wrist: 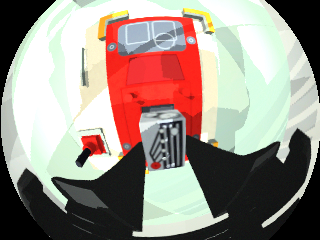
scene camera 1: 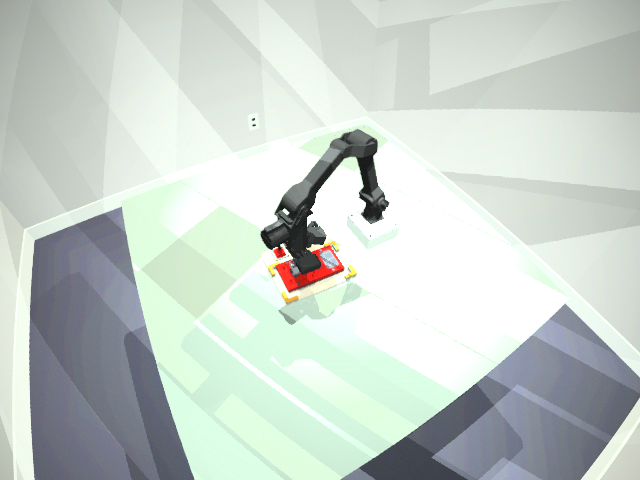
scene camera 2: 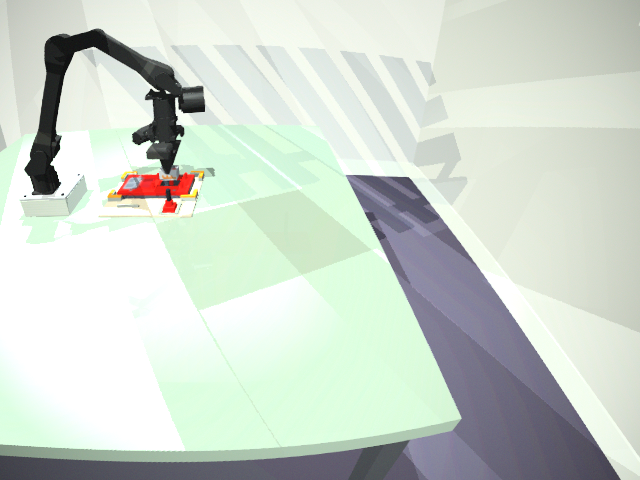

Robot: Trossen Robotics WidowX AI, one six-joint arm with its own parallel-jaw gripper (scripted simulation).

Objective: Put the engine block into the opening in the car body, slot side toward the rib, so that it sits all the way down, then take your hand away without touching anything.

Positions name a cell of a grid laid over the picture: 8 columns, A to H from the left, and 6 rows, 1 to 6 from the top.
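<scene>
My gripper (scene camera 2: C3), (wrist: E4), (scene camera 1: D4): carrying a grey engine block (wrist: E4). Red car body (scene camera 2: B3), (wrist: D2): in sight.
</scene>
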